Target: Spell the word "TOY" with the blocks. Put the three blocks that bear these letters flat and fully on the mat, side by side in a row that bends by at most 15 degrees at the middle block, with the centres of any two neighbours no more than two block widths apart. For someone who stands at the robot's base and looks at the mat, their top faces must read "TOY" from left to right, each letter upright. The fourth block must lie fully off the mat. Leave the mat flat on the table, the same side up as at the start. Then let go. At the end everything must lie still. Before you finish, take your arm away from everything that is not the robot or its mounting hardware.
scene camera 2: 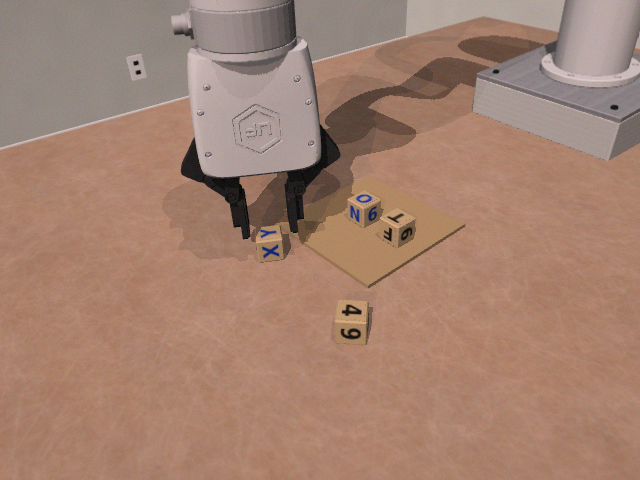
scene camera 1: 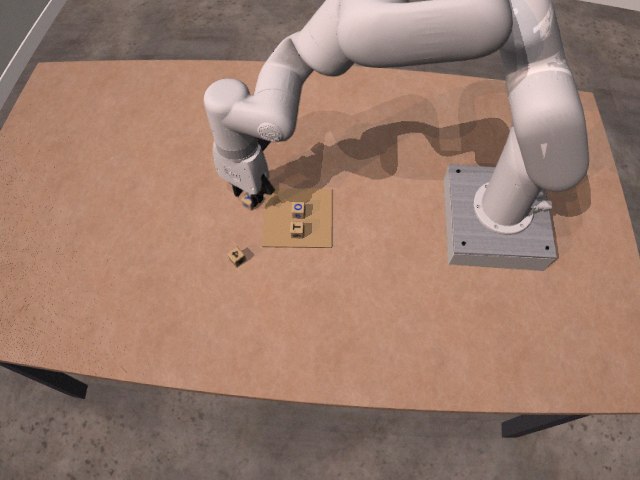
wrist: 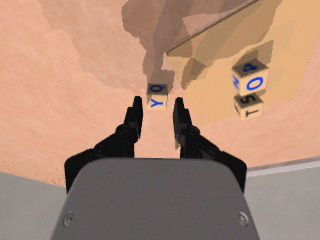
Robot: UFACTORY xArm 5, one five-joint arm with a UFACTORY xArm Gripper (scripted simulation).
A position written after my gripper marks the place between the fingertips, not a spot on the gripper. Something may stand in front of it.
I see my gripper (scene camera 2: 269,227) and a tan mat (scene camera 2: 326,230).
The tan mat also shows in scene camera 1 (scene camera 1: 317,221) and in the wrist view (wrist: 203,63). My gripper is seen too in scene camera 1 (scene camera 1: 249,196) and in the wrist view (wrist: 158,105).
